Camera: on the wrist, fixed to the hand. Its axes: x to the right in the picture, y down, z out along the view.
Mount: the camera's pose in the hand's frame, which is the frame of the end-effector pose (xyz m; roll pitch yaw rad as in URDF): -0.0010 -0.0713 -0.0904 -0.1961 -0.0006 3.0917
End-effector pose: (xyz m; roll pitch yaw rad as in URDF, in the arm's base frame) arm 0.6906 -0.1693 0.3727 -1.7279 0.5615 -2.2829
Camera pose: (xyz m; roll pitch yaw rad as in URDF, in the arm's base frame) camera 0.6026 -0.1517 0.4448 1.5276 -0.5121 0.8670
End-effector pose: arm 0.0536 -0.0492 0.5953 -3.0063 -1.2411 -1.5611
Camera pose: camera 0.1111 0.0455 0.6265 2.9566 1.2448 1.7352
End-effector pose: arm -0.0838 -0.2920 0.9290 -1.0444 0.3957 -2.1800
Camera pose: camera -0.1803 -0.2311 0.9444 0.8583 -0.3527 0.9343
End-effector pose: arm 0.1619 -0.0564 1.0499 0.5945 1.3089 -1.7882
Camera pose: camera 0.1776 0.0540 1.0211 -0.6205 -1.3339 1.1779
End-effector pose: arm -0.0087 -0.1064 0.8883 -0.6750 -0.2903 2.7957
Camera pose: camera 0.0232 0.0013 0.8631 0.4664 0.3208 -0.3873
